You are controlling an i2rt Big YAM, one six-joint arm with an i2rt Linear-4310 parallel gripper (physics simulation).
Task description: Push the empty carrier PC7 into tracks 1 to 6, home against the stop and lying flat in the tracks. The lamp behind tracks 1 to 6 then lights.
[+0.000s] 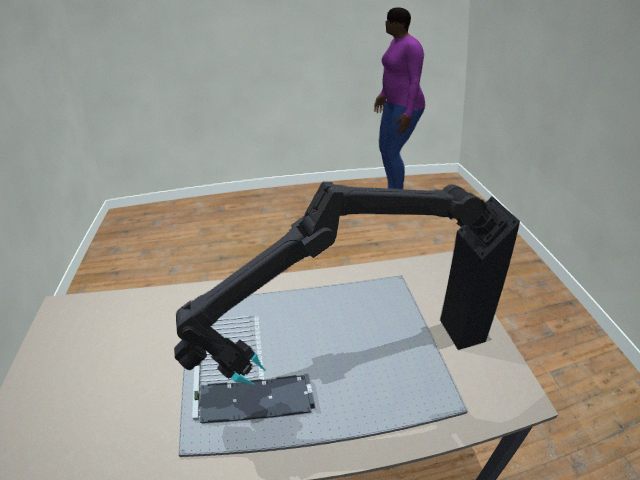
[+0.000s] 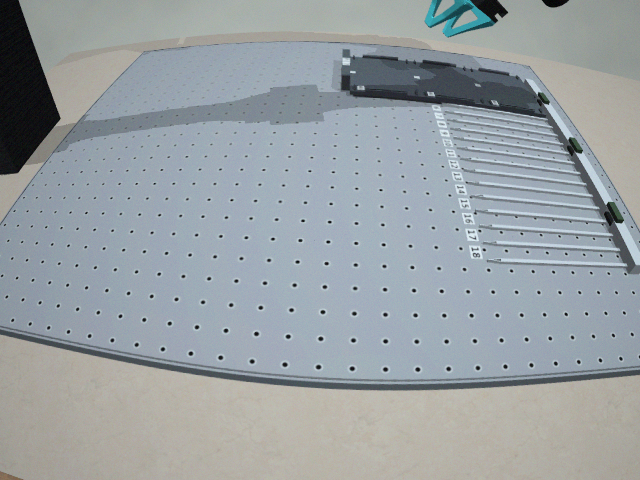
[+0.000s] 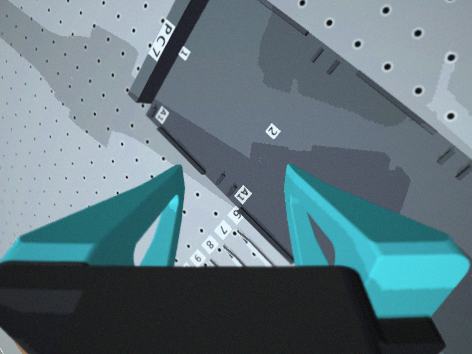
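Where they show: gripper, fingertip midpoint: [image 1: 258, 377] [image 2: 436, 29] [image 3: 234, 176]; arm's base at its link origin: [image 1: 487, 225].
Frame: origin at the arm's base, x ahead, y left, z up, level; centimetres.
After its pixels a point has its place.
The dark grey carrier PC7 [image 1: 253, 405] @[x 72.1, y 8.5, z -38.8 cm] [image 2: 444, 86] @[x 70.6, y 4.0, z -38.9 cm] [image 3: 225, 100] @[x 62.1, y 6.7, z -38.9 cm] lies over tracks 1 to 6, which it hides, and looks flat. Its far end is at the white stop rail [image 1: 195, 381] @[x 87.6, y -3.9, z -38.3 cm] [image 2: 594, 178] @[x 85.2, y -18.5, z -38.4 cm], touching or nearly so; a small gap cannot be judged. Its raised labelled end wall faces away from the stop. The lamp [image 1: 196, 395] @[x 87.7, y 2.0, z -37.7 cm] [image 2: 543, 98] @[x 87.4, y 1.1, z -37.8 cm] behind tracks 1 to 6 is dark green like the other two and shows no glow. My gripper [image 1: 258, 377] @[x 68.7, y 5.8, z -29.9 cm] [image 2: 437, 31] @[x 68.7, y 5.8, z -29.9 cm] [image 3: 234, 176] @[x 68.7, y 5.8, z -29.9 cm] is partly open and empty, above the carrier's long edge beside track 7.
Thin numbered tracks, 7 to 18 [image 2: 558, 262] @[x 73.1, y -30.4, z -39.6 cm], run beside the carrier on the perforated board [image 1: 361, 320] @[x 30.9, y -16.2, z -40.0 cm]. Two more lamps [image 2: 575, 145] @[x 85.6, y -12.1, z -37.8 cm] [image 2: 615, 212] @[x 83.9, y -25.4, z -37.8 cm] stand along the stop rail. The black arm column [image 1: 478, 289] @[x 4.9, y 7.7, z -16.0 cm] stands at the right. A person [image 1: 403, 72] stands beyond the table.
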